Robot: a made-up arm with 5 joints.
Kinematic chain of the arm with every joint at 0, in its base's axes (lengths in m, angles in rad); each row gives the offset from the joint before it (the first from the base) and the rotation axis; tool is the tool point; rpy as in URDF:
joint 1: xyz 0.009 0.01 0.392 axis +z
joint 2: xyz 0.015 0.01 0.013 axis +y
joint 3: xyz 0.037 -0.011 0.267 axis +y
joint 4: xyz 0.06 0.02 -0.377 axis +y
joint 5: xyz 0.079 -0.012 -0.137 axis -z
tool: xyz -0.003 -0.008 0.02 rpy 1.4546 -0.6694 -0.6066
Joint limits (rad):
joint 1: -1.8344..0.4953
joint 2: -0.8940..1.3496
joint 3: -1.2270..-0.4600
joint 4: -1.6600..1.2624
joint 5: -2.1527..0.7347
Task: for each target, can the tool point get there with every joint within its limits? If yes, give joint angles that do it. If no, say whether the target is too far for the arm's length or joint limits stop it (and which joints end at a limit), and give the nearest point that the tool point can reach.
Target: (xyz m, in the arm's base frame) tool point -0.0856 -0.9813 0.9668
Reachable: no: too far | nearest point -0.0421 -0.5256 0.7046 | short by 0.528 m
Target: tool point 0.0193 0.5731 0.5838
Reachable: no: joint limits stop it (at a limit: joint 1, joint 3, joint 4, joint 5) | nearest point 0.2544 0.1527 0.5886 | short by 0.482 m
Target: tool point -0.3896 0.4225 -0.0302
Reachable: no: joint limits stop it (at a limit: joint 2, joint 3) | nearest point -0.0689 0.0906 0.1029 | short by 0.480 m
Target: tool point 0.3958 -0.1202 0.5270
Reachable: yes | joints -0.3221 -0.5418 -0.7201 0.7804 -0.0230
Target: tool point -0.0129 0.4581 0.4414
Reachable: no: joint limits stop it (at a limit: joint 1, joint 3, joint 4, joint 5) | nearest point 0.2774 0.1651 0.4651 | short by 0.413 m
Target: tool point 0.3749 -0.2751 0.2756
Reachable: yes | joints -0.6635 0.7579 -0.8942 -1.2926 -1.1094
